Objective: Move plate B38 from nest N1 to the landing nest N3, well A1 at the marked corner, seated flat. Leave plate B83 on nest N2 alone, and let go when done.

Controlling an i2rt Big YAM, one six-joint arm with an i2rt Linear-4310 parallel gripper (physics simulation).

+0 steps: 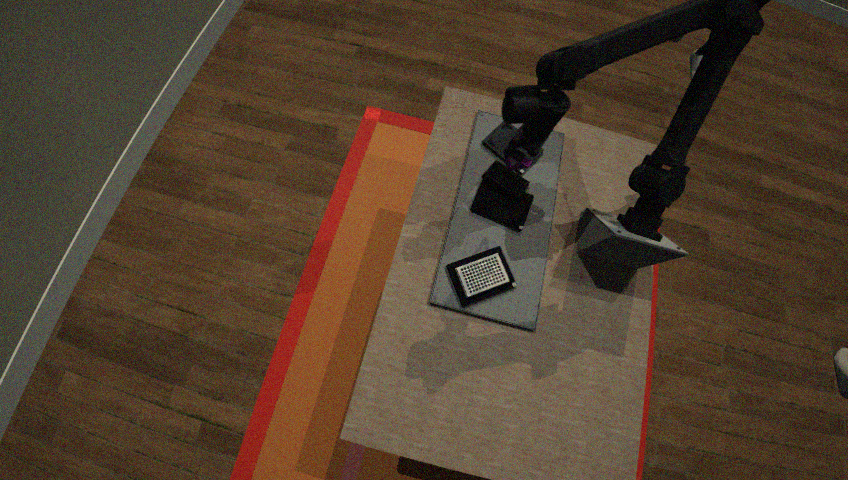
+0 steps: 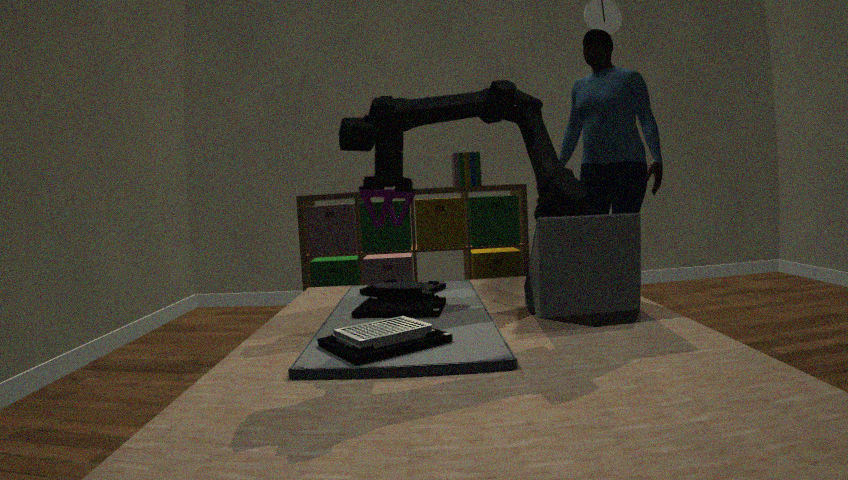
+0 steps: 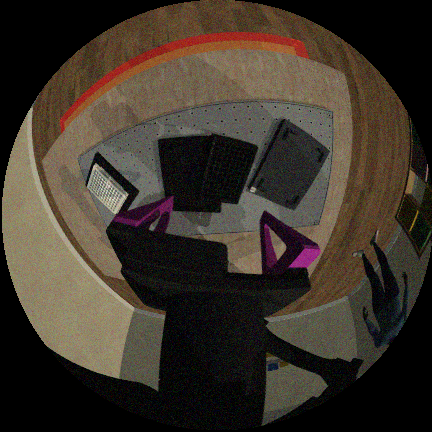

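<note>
My gripper [image 1: 519, 161] [image 2: 387, 227] [image 3: 218, 207] is open and empty, with purple fingers, and hangs above the far half of the board. A black well plate [image 1: 504, 177] [image 3: 230, 169] lies off-centre on the black middle nest [image 1: 501, 206] [image 3: 182, 172], overhanging its side toward the far nest; whether it is tilted is hard to tell. The dark grey far nest [image 1: 498, 139] [image 3: 292, 165] holds no plate. A white plate [image 1: 484, 275] [image 2: 383, 331] [image 3: 106, 189] sits on the near black nest [image 1: 464, 298] [image 2: 361, 355] [image 3: 131, 192]. Plate and nest labels are not readable.
The nests stand on a grey perforated board [image 1: 493, 237] [image 2: 464, 359] [image 3: 240, 117] on the wooden table [image 1: 505, 404] [image 2: 535, 428]. The arm's grey base block [image 1: 606, 255] [image 2: 586, 267] stands beside the board. A person [image 2: 609, 118] stands behind the base, near a shelf with coloured bins.
</note>
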